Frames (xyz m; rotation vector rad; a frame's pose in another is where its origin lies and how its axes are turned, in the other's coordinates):
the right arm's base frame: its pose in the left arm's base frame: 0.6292 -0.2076 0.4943 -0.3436 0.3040 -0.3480
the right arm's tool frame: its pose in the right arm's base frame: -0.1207 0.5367 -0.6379 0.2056 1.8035 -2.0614
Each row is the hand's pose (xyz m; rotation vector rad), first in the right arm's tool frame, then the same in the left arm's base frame.
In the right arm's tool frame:
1: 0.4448 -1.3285 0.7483 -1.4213 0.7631 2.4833
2: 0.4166 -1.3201 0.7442 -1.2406 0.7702 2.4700
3: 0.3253 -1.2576 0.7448 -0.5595 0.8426 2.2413
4: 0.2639 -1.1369 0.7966 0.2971 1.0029 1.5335
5: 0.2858 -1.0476 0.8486 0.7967 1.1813 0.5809
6: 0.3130 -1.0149 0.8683 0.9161 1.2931 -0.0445
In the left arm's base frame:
1: -0.0578 0.1555 1.2522 1.5284 0.9721 0.3639
2: -0.0294 0.1529 1.2441 1.5643 0.9223 0.2136
3: 0.0615 0.1154 1.1933 1.7160 0.7394 -0.4347
4: 0.1182 0.0076 1.1147 1.9045 0.4209 -1.5143
5: 0.0918 -0.0791 1.0603 -1.8337 -0.1042 2.3591
6: 0.0630 -0.1099 1.0399 -1.3146 0.0215 2.0542

